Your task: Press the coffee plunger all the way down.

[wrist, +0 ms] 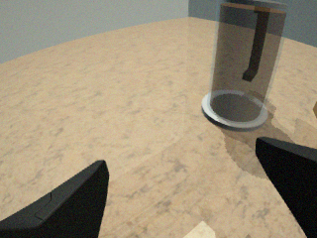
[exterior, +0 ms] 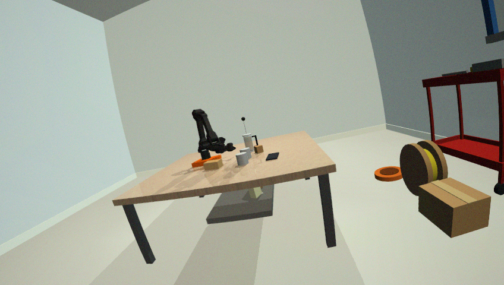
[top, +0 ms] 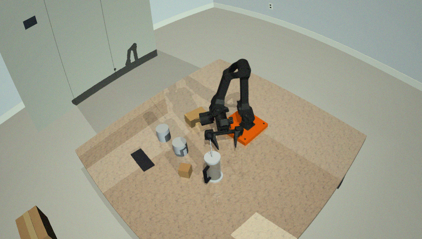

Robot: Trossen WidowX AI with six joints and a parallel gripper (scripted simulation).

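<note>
The glass coffee press lies 150 mm ahead of my gripper tip, 80 mm above it and 50 mm to the left of it. From my gripper tip the other things lie so: tan block (310 mm to the right, 80 mm behind, 30 mm below).
</note>
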